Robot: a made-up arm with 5 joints.
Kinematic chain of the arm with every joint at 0, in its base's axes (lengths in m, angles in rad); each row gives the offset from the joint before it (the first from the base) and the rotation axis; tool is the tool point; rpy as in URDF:
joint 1: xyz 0.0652 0 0.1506 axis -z
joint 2: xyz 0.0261 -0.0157 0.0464 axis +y
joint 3: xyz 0.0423 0 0.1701 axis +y
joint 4: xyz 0.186 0 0.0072 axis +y
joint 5: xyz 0.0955 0.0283 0 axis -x
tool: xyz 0 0 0 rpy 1.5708 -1.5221 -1.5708
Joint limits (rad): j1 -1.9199..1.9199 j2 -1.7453..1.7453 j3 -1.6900..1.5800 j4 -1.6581..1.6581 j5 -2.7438..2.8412
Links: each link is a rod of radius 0.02 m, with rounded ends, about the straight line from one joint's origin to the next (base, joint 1, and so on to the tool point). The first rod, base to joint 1, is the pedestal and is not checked.
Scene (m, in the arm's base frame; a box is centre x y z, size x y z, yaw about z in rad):
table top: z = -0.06
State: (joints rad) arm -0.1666 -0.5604 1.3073 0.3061 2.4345
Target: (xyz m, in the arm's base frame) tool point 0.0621 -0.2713 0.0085
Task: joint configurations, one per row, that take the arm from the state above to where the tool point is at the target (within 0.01 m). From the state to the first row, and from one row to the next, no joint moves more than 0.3 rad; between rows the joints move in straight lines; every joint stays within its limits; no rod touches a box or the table.
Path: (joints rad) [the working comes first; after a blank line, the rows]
Joints at the target: 1.6287 0.8602 0.4216 -0.0141 2.4345
Straight joint move there: clear.

1: 0.0899 -0.3575 1.1808 0.2604 2.4345
2: 0.3463 -0.1545 1.0542 0.2146 2.4345
3: 0.6028 0.0484 0.9277 0.1689 2.4345
4: 0.8593 0.2514 0.8012 0.1231 2.4345
5: 1.1157 0.4543 0.6747 0.0774 2.4345
6: 1.3722 0.6573 0.5481 0.0316 2.4345
7: 1.6287 0.8602 0.4216 -0.0141 2.4345

